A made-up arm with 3 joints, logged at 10 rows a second.
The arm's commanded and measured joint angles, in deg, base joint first. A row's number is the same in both.
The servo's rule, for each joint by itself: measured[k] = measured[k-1] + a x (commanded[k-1-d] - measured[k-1]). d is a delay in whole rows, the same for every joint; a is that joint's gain. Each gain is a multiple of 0.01, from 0.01 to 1. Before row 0 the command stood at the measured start. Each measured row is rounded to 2 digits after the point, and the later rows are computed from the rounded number. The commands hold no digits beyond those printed.
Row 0, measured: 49.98, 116.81, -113.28
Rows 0 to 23, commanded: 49.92, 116.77, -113.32; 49.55, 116.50, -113.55; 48.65, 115.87, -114.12; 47.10, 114.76, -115.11; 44.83, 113.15, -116.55; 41.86, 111.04, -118.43; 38.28, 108.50, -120.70; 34.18, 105.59, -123.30; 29.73, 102.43, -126.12; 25.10, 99.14, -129.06; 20.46, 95.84, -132.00; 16.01, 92.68, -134.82; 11.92, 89.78, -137.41; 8.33, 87.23, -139.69; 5.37, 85.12, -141.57; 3.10, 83.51, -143.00; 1.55, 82.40, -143.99; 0.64, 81.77, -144.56; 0.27, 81.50, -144.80; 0.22, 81.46, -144.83; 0.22, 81.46, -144.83; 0.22, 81.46, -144.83; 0.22, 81.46, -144.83; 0.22, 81.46, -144.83
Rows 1 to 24, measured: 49.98, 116.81, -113.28; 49.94, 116.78, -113.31; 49.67, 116.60, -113.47; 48.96, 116.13, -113.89; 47.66, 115.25, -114.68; 45.68, 113.91, -115.90; 43.01, 112.07, -117.54; 39.70, 109.79, -119.59; 35.84, 107.10, -122.00; 31.56, 104.11, -124.68; 27.04, 100.93, -127.53; 22.43, 97.67, -130.44; 17.94, 94.48, -133.29; 13.73, 91.47, -135.97; 9.95, 88.76, -138.39; 6.74, 86.43, -140.46; 4.19, 84.56, -142.11; 2.34, 83.18, -143.33; 1.15, 82.28, -144.13; 0.53, 81.78, -144.57; 0.31, 81.58, -144.74; 0.25, 81.50, -144.80; 0.23, 81.47, -144.82; 0.22, 81.46, -144.83
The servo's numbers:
d 1
a 0.70 0.64 0.65

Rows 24 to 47, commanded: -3.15, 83.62, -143.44; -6.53, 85.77, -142.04; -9.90, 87.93, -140.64; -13.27, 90.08, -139.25; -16.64, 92.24, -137.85; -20.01, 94.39, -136.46; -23.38, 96.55, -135.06; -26.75, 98.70, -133.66; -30.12, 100.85, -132.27; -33.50, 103.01, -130.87; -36.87, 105.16, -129.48; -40.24, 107.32, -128.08; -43.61, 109.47, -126.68; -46.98, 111.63, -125.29; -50.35, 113.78, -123.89; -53.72, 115.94, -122.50; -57.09, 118.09, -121.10; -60.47, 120.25, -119.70; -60.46, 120.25, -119.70; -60.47, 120.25, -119.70; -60.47, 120.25, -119.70; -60.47, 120.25, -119.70; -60.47, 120.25, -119.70; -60.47, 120.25, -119.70
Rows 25 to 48, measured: 0.22, 81.46, -144.83; -2.14, 82.84, -143.93; -5.21, 84.72, -142.70; -8.49, 86.77, -141.36; -11.84, 88.89, -139.99; -15.20, 91.03, -138.60; -18.57, 93.18, -137.21; -21.94, 95.34, -135.81; -25.31, 97.49, -134.41; -28.68, 99.64, -133.02; -32.05, 101.80, -131.62; -35.42, 103.95, -130.23; -38.79, 106.11, -128.83; -42.16, 108.26, -127.43; -45.53, 110.42, -126.04; -48.90, 112.57, -124.64; -52.27, 114.73, -123.25; -55.64, 116.88, -121.85; -59.02, 119.04, -120.45; -60.03, 119.81, -119.96; -60.34, 120.09, -119.79; -60.43, 120.19, -119.73; -60.46, 120.23, -119.71; -60.47, 120.24, -119.70
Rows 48 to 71, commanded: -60.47, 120.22, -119.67; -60.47, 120.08, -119.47; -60.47, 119.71, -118.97; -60.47, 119.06, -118.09; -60.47, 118.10, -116.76; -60.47, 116.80, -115.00; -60.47, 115.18, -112.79; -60.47, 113.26, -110.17; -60.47, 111.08, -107.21; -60.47, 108.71, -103.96; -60.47, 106.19, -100.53; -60.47, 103.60, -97.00; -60.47, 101.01, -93.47; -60.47, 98.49, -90.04; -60.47, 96.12, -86.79; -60.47, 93.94, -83.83; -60.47, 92.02, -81.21; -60.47, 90.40, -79.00; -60.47, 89.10, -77.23; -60.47, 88.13, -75.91; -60.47, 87.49, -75.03; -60.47, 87.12, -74.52; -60.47, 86.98, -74.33; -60.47, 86.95, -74.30
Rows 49 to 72, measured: -60.47, 120.25, -119.70; -60.47, 120.23, -119.68; -60.47, 120.13, -119.54; -60.47, 119.86, -119.17; -60.47, 119.35, -118.47; -60.47, 118.55, -117.36; -60.47, 117.43, -115.83; -60.47, 115.99, -113.85; -60.47, 114.24, -111.46; -60.47, 112.22, -108.70; -60.47, 109.97, -105.62; -60.47, 107.55, -102.31; -60.47, 105.02, -98.86; -60.47, 102.45, -95.36; -60.47, 99.92, -91.90; -60.47, 97.49, -88.58; -60.47, 95.22, -85.49; -60.47, 93.17, -82.71; -60.47, 91.40, -80.30; -60.47, 89.93, -78.30; -60.47, 88.78, -76.75; -60.47, 87.95, -75.63; -60.47, 87.42, -74.91; -60.47, 87.14, -74.53
